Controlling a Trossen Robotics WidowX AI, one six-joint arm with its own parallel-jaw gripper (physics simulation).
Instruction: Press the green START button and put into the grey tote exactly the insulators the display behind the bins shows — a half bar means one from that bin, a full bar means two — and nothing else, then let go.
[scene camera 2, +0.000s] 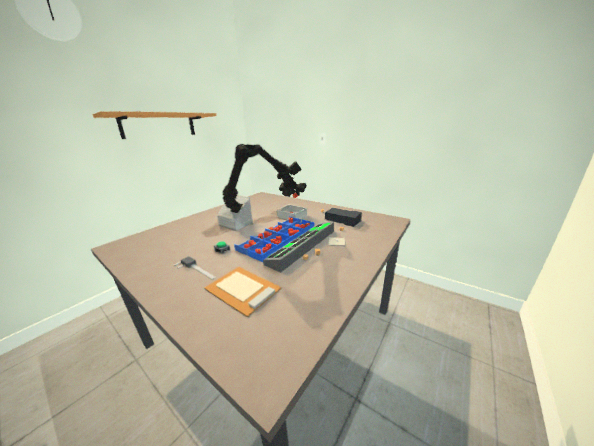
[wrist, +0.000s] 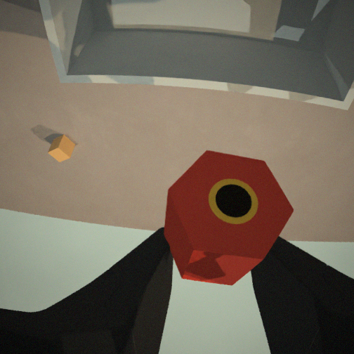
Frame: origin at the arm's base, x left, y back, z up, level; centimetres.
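Seen in the pictures: gripper, fingertip midpoint: (scene camera 2: 297, 195); arm's base, origin of the base link: (scene camera 2: 236, 207).
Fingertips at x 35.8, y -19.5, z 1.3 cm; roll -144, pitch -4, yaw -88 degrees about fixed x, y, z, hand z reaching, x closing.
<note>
Offsets run from my fingertips to a thing's top centre. "pt": to the spot under its first point.
My gripper (scene camera 2: 295, 192) (wrist: 211, 239) is shut on a red insulator {dx -2.6, dy +0.0, dz +1.9 cm} (scene camera 2: 295, 196) (wrist: 272, 200) with a dark round hole ringed in yellow, held high above the table near the grey tote. The tote {dx -7.1, dy -0.3, dz -7.2 cm} (scene camera 2: 284, 215) (wrist: 200, 85) stands behind the bins; part of it shows at the top of the wrist view. A tiny reddish spot shows at the tote in the scene view, too small to identify. The blue bins {pt dx -58.1, dy -7.6, dz -10.6 cm} (scene camera 2: 241, 249) hold several red insulators. The display {pt dx -55.7, dy -33.0, dz -10.7 cm} (scene camera 2: 287, 263) beside them has lit green bars, too small to read. The green START button {dx -61.2, dy +3.1, dz -8.6 cm} (scene camera 2: 221, 244) stands beside the bins.
A black box {dx +3.5, dy -31.5, dz -7.0 cm} (scene camera 2: 343, 217) stands right of the tote. Small orange cubes {dx -39.5, dy -38.2, dz -10.5 cm} (scene camera 2: 317, 252) (wrist: 62, 148) lie about the table. A pale card {dx -24.6, dy -40.9, dz -12.0 cm} (scene camera 2: 337, 242) lies right of the display. A caliper {dx -78.9, dy -1.2, dz -10.7 cm} (scene camera 2: 188, 261) and an orange clipboard {dx -75.7, dy -27.3, dz -10.8 cm} (scene camera 2: 227, 297) lie toward the front.
</note>
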